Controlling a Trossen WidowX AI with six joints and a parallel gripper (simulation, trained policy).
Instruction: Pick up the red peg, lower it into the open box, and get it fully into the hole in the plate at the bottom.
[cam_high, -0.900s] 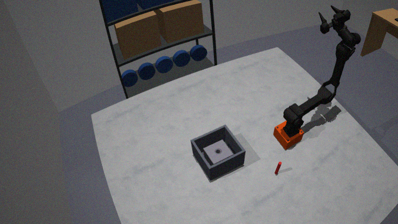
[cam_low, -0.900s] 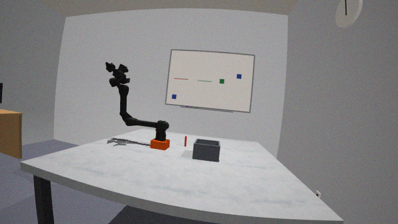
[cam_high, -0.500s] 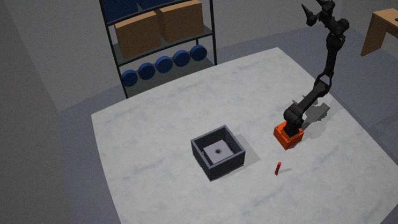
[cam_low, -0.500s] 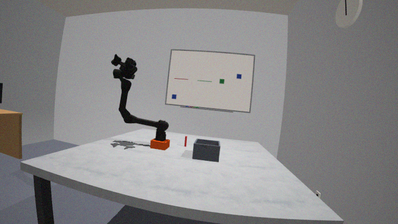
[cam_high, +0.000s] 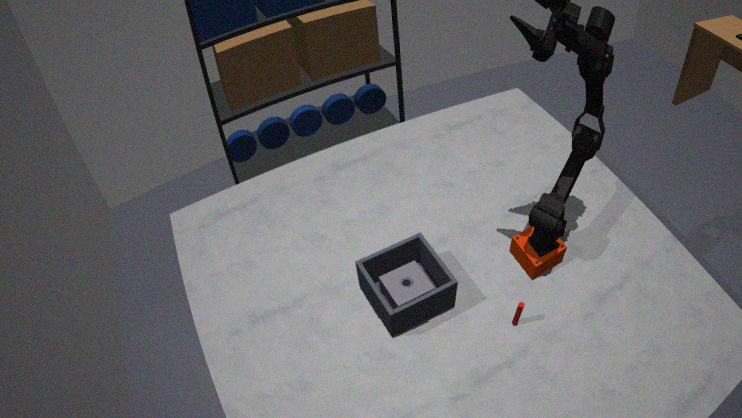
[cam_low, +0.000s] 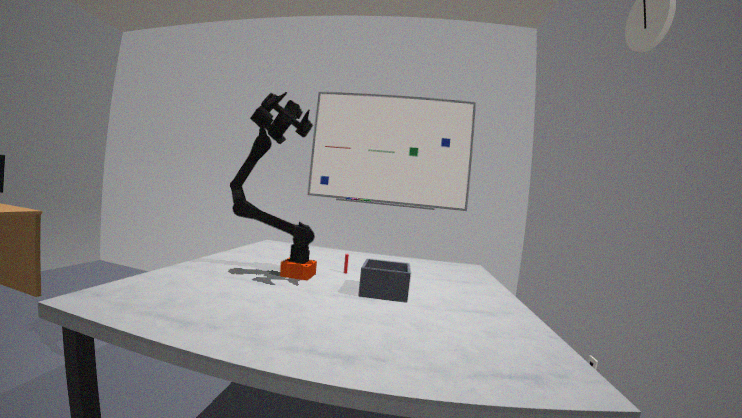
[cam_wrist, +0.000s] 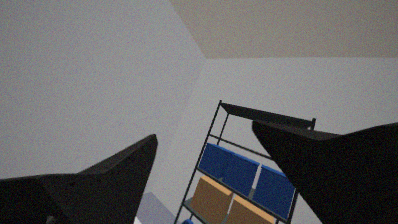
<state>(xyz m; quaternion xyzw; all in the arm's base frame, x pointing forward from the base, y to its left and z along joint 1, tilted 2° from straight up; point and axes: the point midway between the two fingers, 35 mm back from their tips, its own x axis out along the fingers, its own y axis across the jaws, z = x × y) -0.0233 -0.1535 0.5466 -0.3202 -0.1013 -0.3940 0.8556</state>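
The red peg lies 14 cm ahead of my gripper tip, 31 cm to the left of it and 57 cm below it. From my gripper tip the other things lie so: dark grey box (33 cm ahead, 13 cm to the left, 59 cm below); light grey plate (33 cm ahead, 13 cm to the left, 57 cm below).
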